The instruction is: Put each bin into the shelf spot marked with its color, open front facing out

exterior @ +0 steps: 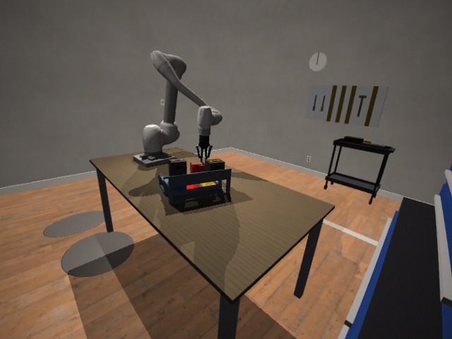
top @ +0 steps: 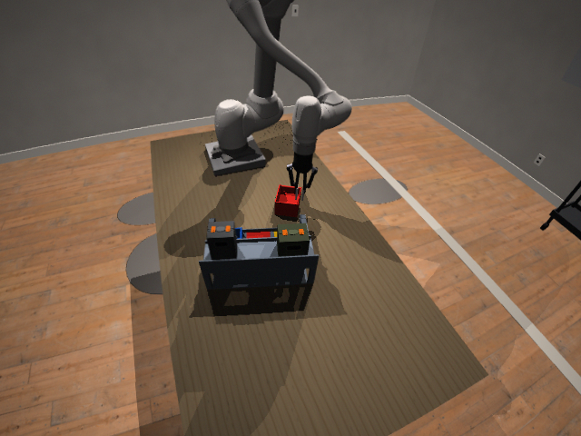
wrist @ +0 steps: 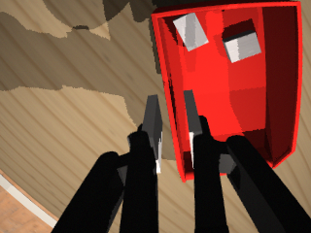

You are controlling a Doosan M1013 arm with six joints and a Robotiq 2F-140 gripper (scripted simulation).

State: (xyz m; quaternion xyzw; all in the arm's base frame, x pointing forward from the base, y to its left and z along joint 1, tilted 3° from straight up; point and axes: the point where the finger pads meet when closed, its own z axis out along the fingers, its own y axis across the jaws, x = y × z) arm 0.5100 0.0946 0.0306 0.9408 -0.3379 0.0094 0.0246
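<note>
The red bin lies 30 mm behind my hand, 30 mm to the right of it and 40 mm below it. Also, from my hand: green toolbox 280 mm ahead, 220 mm to the right, 70 mm above; dark box 170 mm ahead, 420 mm to the right, 90 mm above; blue bin 90 mm ahead, 380 mm to the right, 30 mm below.
</note>
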